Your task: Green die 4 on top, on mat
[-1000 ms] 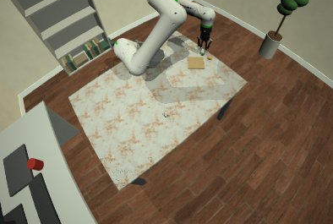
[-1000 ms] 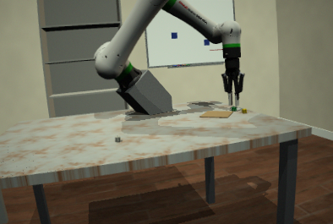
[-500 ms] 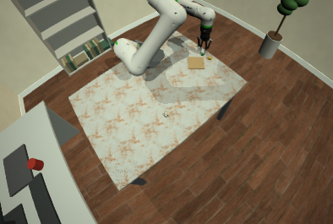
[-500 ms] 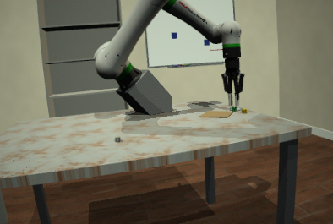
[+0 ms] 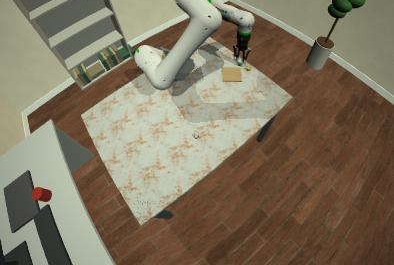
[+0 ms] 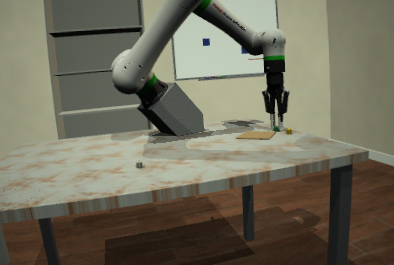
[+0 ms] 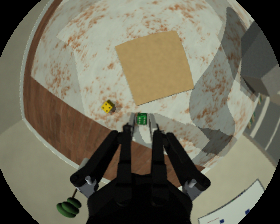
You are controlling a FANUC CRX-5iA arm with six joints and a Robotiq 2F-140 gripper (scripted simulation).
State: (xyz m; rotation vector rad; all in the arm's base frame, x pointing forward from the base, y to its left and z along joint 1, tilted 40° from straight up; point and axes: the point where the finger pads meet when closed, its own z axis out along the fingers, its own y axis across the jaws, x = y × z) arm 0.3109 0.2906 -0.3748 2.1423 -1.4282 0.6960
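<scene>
Right now the green die is 30 mm below my hand. Also, from my hand: tan mat 10 mm ahead, 120 mm to the right, 40 mm below; grey die 160 mm ahead, 660 mm to the right, 30 mm below; yellow die 80 mm ahead, 30 mm below.
</scene>
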